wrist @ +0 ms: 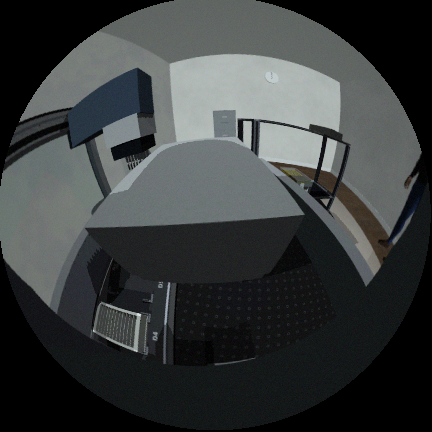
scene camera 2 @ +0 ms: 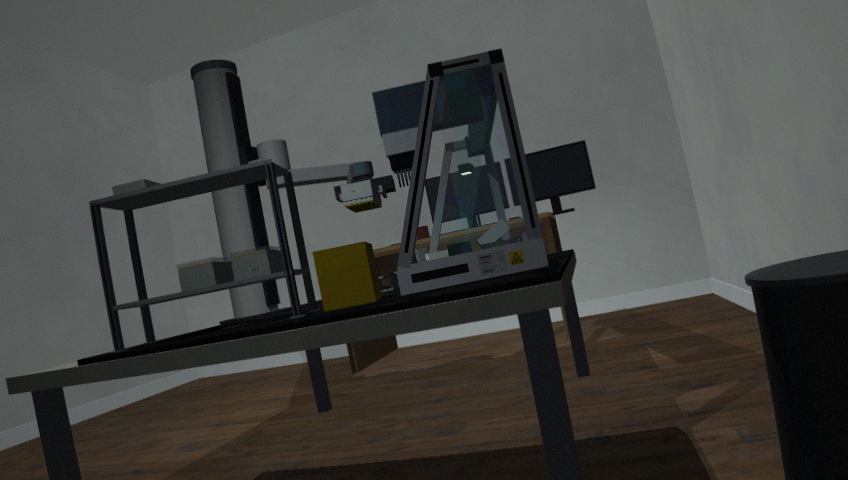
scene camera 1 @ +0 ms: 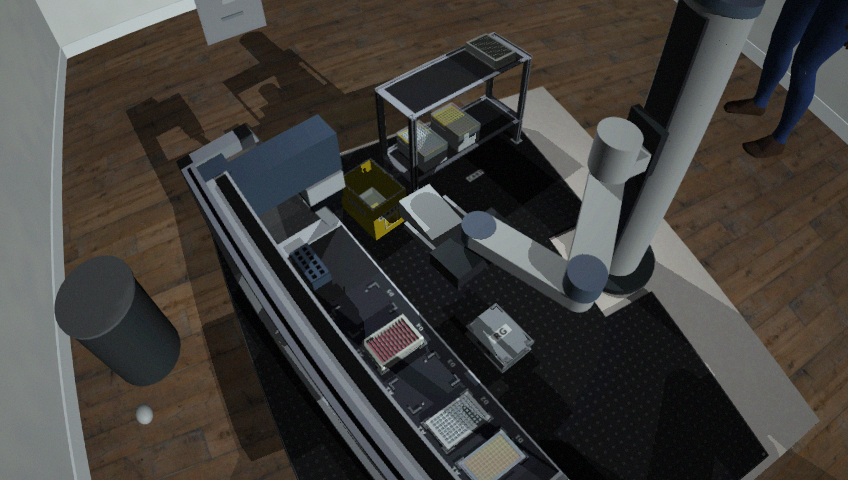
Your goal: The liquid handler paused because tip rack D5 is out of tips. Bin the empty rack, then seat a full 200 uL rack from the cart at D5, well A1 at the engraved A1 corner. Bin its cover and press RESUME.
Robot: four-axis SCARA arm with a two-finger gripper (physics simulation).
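Frame: origin at the arm's base, x down, y right, z back, level; millimetres.
Seen in the pictures: gripper, fingertip midpoint: (wrist: 194, 171) (scene camera 2: 360, 192) (scene camera 1: 424, 211); arm's base, link origin: (scene camera 1: 614, 258).
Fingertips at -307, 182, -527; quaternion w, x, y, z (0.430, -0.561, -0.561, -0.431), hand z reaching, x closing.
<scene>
Pixels of each thing's top centre, then the offset from my fingertips to it, as dx, dy, dz. "spot": a spot on its surface instead.
- rack's yellow underside, surface spot: (scene camera 2: 363, 206) spot: +39, -3, +1
- Slot D5, surface spot: (scene camera 1: 364, 300) spot: +237, -20, -183
- yellow waste bin, top centre: (scene camera 2: 343, 247) (scene camera 1: 371, 183) +159, +269, -33
- pale rack-like thing, top centre: (scene camera 1: 374, 206) +263, +270, -34
- cart, top centre: (scene camera 2: 192, 184) (scene camera 1: 457, 69) (wrist: 302, 126) -62, +368, +282
- red-filled plate, top centre: (scene camera 1: 392, 339) (wrist: 113, 324) (scene camera 2: 446, 250) +205, -166, -170
- blue block, surface spot: (scene camera 1: 309, 264) spot: +202, +123, -277
- RG box, top centre: (scene camera 1: 500, 332) (scene camera 2: 381, 274) +238, -254, +81
- grey rack, top centre: (scene camera 2: 141, 186) (scene camera 1: 490, 46) (wrist: 325, 127) -87, +398, +409
My gripper (scene camera 1: 430, 212) (scene camera 2: 360, 192) (wrist: 194, 171) is shut on a pale box-shaped tip rack, held level high above the bench between the waste bin and the deck. The rack's yellow underside (scene camera 2: 363, 206) shows in scene camera 2; its tips and well A1 cannot be made out. Slot D5 (scene camera 1: 364, 300) has corner brackets and no rack on it. The yellow waste bin (scene camera 1: 379, 228) (scene camera 2: 345, 276) holds a pale rack-like thing (scene camera 1: 371, 197). On the cart (scene camera 1: 440, 77) (scene camera 2: 196, 181) (wrist: 256, 139), two racks stand on the lower shelf. The RESUME button cannot be made out.
Beside D5 are a red-filled plate (scene camera 1: 394, 342) (wrist: 117, 325) on D4 and a blue block (scene camera 1: 309, 264). The pipetting head (scene camera 1: 285, 160) (scene camera 2: 398, 115) (wrist: 112, 115) hangs over the deck's far end. An RG box (scene camera 1: 499, 337) lies on the bench. A grey rack (scene camera 1: 490, 49) stands on the cart's top.
</scene>
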